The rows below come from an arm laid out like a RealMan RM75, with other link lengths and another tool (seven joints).
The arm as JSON. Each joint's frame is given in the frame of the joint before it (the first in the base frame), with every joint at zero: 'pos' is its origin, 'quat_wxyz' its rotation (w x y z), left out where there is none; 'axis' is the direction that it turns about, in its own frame. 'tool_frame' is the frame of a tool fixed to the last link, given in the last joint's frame.
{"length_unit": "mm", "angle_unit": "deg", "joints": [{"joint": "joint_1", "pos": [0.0, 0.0, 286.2], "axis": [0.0, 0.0, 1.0]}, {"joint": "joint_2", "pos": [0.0, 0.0, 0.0], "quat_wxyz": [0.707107, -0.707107, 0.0, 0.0], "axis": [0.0, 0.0, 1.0]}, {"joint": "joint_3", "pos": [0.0, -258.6, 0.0], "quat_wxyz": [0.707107, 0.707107, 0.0, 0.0], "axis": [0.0, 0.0, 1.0]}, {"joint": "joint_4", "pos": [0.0, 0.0, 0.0], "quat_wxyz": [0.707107, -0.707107, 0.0, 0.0], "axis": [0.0, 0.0, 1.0]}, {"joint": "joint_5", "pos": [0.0, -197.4, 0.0], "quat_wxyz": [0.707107, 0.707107, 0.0, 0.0], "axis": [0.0, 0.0, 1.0]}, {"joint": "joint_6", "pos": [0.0, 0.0, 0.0], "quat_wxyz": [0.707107, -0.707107, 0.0, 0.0], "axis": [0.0, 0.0, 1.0]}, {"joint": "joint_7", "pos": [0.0, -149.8, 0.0], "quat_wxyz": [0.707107, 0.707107, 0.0, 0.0], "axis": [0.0, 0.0, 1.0]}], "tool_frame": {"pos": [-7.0, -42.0, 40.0], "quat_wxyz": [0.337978, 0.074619, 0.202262, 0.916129]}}
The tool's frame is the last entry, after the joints.
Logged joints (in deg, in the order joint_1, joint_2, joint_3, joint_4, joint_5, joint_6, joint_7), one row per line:
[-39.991 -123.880 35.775 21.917 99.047 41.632 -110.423]
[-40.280 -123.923 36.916 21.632 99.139 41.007 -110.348]
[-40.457 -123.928 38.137 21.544 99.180 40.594 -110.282]
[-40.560 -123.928 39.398 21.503 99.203 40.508 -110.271]
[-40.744 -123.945 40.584 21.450 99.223 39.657 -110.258]
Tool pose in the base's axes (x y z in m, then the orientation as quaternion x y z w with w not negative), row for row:
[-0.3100 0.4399 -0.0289 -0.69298 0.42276 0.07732 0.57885]
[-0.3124 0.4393 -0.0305 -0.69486 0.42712 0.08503 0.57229]
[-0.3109 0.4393 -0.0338 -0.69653 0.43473 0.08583 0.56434]
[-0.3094 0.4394 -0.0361 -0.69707 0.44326 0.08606 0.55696]
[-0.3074 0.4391 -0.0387 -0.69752 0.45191 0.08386 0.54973]
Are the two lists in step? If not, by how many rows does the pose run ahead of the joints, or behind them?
The pose runs 1 row behind the joints: the pose in row i belongs to the joints in row i - 1.
